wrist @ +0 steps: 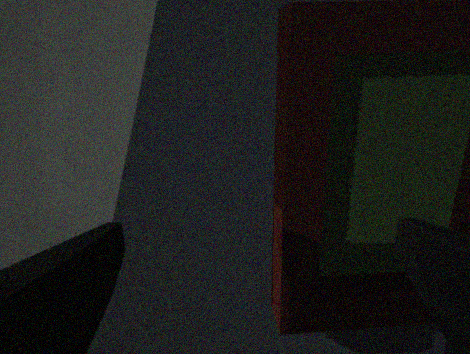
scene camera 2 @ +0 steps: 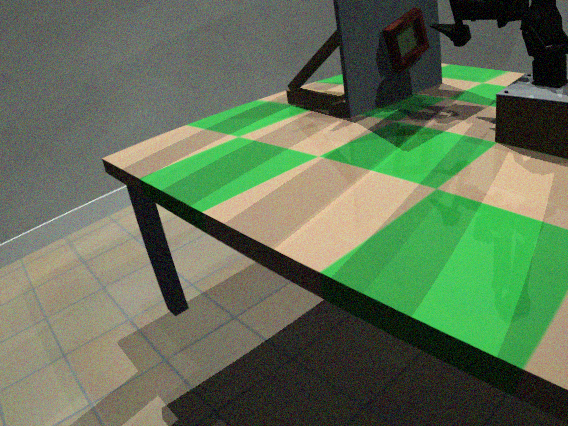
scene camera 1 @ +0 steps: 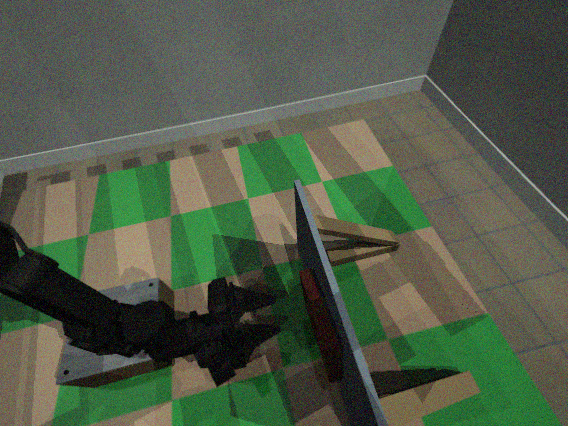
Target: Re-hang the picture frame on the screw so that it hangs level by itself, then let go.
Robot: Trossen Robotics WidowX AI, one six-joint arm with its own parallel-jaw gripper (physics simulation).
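Seen in the pictures: gripper, between the fingertips: [wrist: 259,233] [scene camera 2: 425,10] [scene camera 1: 278,314]; arm's base, origin of its link: [scene camera 2: 550,82].
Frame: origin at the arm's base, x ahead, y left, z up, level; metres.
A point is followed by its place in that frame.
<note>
The red picture frame [scene camera 1: 320,325] {x 0.430, y -0.054, z 0.127 m} [scene camera 2: 393,50] {x 0.417, y 0.048, z 0.033 m} [wrist: 300,150] {x 0.421, y -0.039, z 0.115 m} with a green picture is against the front of the upright grey panel [scene camera 1: 322,257] {x 0.497, y 0.171, z -0.087 m} [scene camera 2: 365,60] [wrist: 200,150]. In scene camera 2 it is tilted relative to the panel, its right side higher. My gripper [scene camera 1: 277,314] {x 0.360, y -0.030, z 0.137 m} [wrist: 259,233] {x 0.360, y -0.030, z 0.137 m} is open and empty, a short way in front of the panel, pointing at it. In the wrist view one finger is left of the frame and the other overlaps the picture at right. One finger shows near the frame's right side in scene camera 2. The screw is hidden.
Wooden braces [scene camera 1: 360,229] {x 0.573, y 0.179, z 0.028 m} [scene camera 2: 317,101] {x 0.572, y 0.197, z -0.097 m} support the panel from behind. The arm stands on a grey-topped base block [scene camera 1: 137,289] {x 0.017, y 0.108, z -0.009 m} [scene camera 2: 530,120] {x -0.013, y 0.125, z -0.053 m} facing the panel. The table [scene camera 2: 345,210] {x 0.076, y 0.535, z -0.113 m} has a green and tan checkered top. Its edge and a dark leg [scene camera 2: 157,250] show in scene camera 2.
</note>
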